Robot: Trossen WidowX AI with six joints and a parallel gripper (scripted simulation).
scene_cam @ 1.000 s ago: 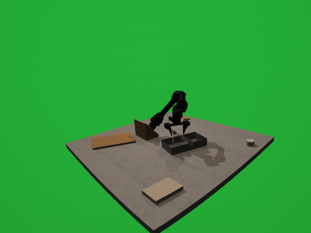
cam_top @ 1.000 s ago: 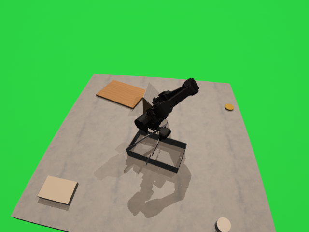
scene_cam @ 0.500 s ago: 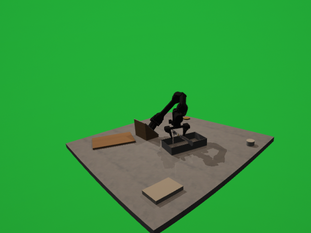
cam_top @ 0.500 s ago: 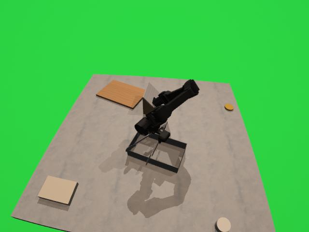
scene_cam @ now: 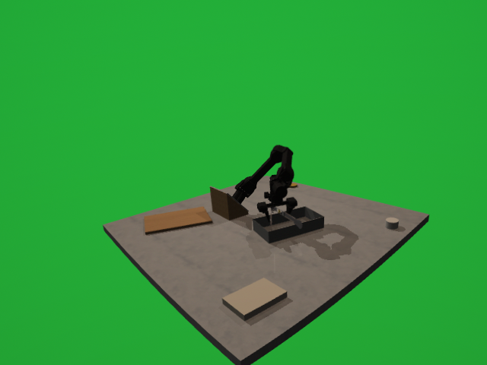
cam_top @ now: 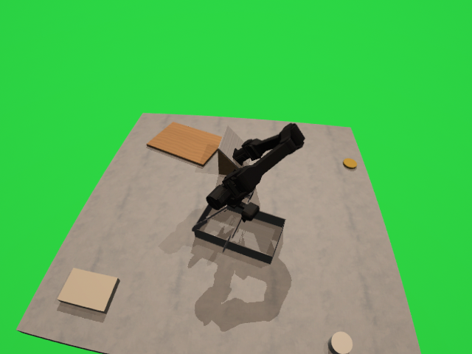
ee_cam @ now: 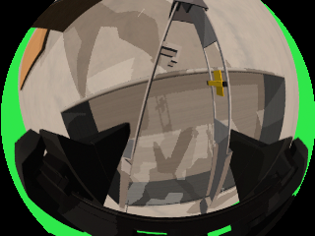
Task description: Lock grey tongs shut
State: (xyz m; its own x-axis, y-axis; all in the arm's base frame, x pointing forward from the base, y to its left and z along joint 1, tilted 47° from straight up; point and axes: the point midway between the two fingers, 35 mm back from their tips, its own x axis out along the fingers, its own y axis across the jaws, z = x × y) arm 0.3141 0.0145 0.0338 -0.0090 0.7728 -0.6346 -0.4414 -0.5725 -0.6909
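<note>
The grey roasting tin lies 4 cm ahead of my gripper tip, 3 cm to the left of it and 1 cm below it. The rest, counted from my gripper tip: flat block 44 cm to the right, 38 cm ahead, 3 cm below; then pale round puck 41 cm ahead, 39 cm to the left, 2 cm below; then wooden board 46 cm behind, 34 cm to the right, 3 cm below.
</note>
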